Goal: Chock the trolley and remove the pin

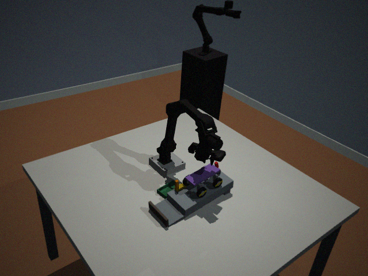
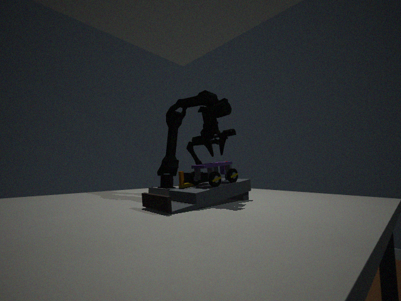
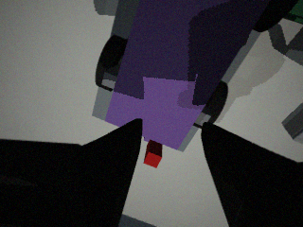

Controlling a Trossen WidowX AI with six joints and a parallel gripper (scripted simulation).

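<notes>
Now: gripper tip 80 mm to the right of the red-headed stop pin and 60 mm above it. From my gripper tip the other things lie so: trolley: 80 mm below, 40 mm to the right, 10 mm ahead; then yellow chock: 140 mm to the right, 110 mm below, 50 mm behind; then grey ramp: 140 mm below, 50 mm to the right, 10 mm ahead.
</notes>
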